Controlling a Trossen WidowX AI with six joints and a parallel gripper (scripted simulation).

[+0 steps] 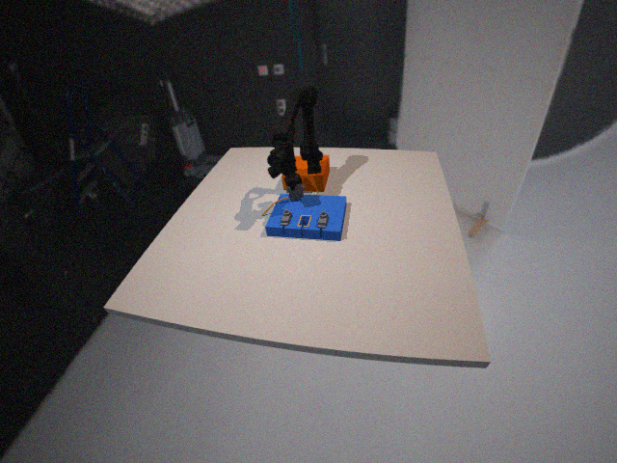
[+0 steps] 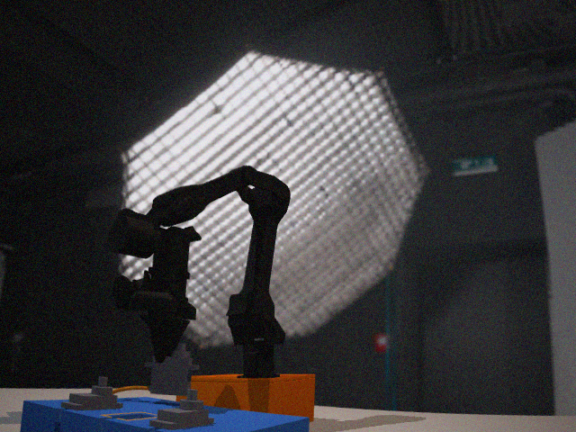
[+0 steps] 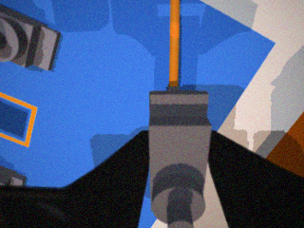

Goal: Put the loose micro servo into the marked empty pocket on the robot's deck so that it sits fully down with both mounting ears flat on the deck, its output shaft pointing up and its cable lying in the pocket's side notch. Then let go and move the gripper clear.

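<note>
Right now my gripper tip is 4 cm short of the blue deck, 7 cm to the right of it and 9 cm above it.
</note>
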